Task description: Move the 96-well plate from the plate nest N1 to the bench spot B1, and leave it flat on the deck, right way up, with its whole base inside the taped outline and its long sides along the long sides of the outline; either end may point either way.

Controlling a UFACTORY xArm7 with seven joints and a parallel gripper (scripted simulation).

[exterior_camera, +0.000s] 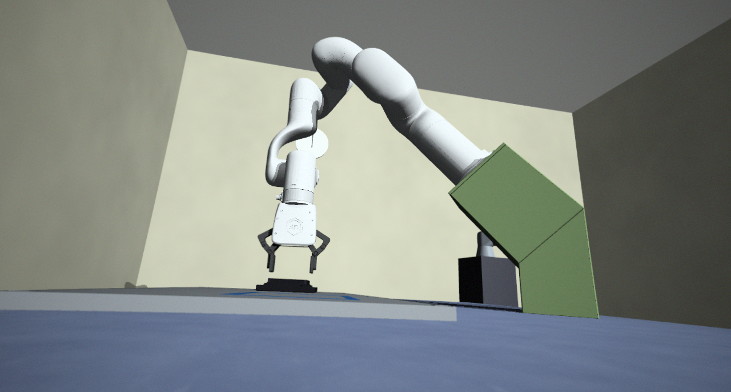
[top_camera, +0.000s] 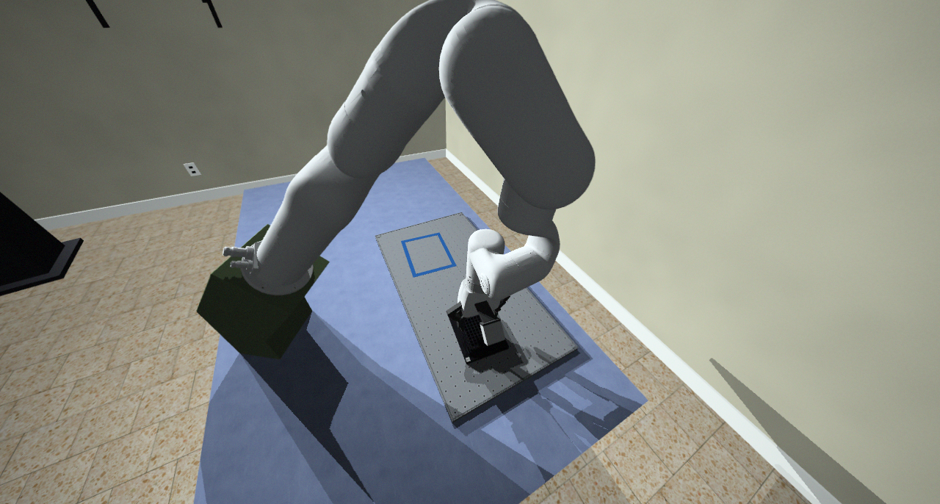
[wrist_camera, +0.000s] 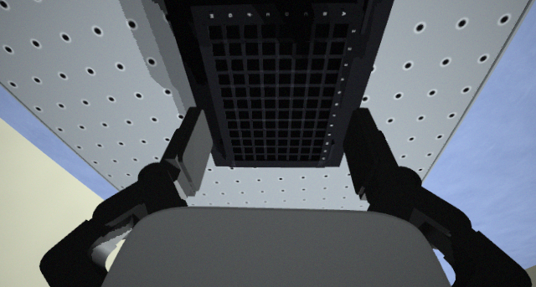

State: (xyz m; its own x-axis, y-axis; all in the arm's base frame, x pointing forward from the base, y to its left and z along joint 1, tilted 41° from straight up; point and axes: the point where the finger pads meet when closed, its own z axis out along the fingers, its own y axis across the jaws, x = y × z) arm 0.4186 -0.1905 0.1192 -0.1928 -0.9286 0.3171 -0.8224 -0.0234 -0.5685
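Right now my hand is 30 mm above the black 96-well plate. Also, from my hand: black plate nest N1: 50 mm below.
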